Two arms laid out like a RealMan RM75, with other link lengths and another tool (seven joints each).
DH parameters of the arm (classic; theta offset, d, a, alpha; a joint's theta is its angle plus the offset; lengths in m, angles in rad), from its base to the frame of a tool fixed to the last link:
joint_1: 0 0.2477 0 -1.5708
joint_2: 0 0 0 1.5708
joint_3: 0 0.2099 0 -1.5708
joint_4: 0 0 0 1.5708
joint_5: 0 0.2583 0 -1.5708
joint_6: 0 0 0 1.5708
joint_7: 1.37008 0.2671 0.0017 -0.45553
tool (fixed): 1.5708 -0.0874 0 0
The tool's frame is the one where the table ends.
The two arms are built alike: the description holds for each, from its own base.
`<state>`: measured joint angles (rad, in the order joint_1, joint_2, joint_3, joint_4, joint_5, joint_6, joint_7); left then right.
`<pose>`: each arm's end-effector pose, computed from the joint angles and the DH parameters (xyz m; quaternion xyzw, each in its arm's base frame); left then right.
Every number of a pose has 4 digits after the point. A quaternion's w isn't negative.
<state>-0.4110 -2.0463 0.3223 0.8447 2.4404 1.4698 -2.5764 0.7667 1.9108 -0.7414 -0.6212 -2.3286 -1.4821 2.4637</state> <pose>-0.3930 0.3570 0.0989 -0.8413 0.5292 -0.0111 0.1093 0.2537 0.3863 0.0205 -0.4765 -0.8110 -0.2143 0.2633</pose>
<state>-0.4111 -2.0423 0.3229 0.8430 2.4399 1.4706 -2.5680 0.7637 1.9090 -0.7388 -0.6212 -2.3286 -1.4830 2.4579</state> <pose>-0.3930 0.3572 0.1003 -0.8394 0.5327 -0.0090 0.1074 0.2553 0.3860 0.0216 -0.4754 -0.8113 -0.2152 0.2637</pose>
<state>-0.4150 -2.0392 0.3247 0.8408 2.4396 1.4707 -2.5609 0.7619 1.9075 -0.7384 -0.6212 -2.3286 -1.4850 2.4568</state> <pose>-0.3916 0.3590 0.1009 -0.8368 0.5372 -0.0077 0.1052 0.2561 0.3855 0.0223 -0.4757 -0.8112 -0.2151 0.2634</pose>
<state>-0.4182 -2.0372 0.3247 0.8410 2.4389 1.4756 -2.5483 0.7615 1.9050 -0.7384 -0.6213 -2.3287 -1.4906 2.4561</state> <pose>-0.3895 0.3602 0.1016 -0.8327 0.5441 -0.0071 0.1025 0.2563 0.3848 0.0233 -0.4757 -0.8118 -0.2136 0.2627</pose>
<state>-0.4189 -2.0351 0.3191 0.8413 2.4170 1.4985 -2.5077 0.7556 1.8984 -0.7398 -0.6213 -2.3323 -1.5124 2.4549</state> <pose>-0.3828 0.3613 0.1033 -0.8192 0.5636 -0.0105 0.1054 0.2587 0.3801 0.0259 -0.4789 -0.8133 -0.2069 0.2578</pose>
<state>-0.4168 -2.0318 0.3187 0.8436 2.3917 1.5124 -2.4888 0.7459 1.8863 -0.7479 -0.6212 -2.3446 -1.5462 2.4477</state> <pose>-0.3782 0.3626 0.1067 -0.8105 0.5747 -0.0121 0.1123 0.2644 0.3720 0.0303 -0.4812 -0.8186 -0.1965 0.2443</pose>
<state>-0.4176 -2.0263 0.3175 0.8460 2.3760 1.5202 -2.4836 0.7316 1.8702 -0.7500 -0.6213 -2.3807 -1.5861 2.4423</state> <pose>-0.3754 0.3644 0.1110 -0.8059 0.5801 -0.0116 0.1178 0.2756 0.3606 0.0377 -0.4878 -0.8234 -0.1883 0.2204</pose>
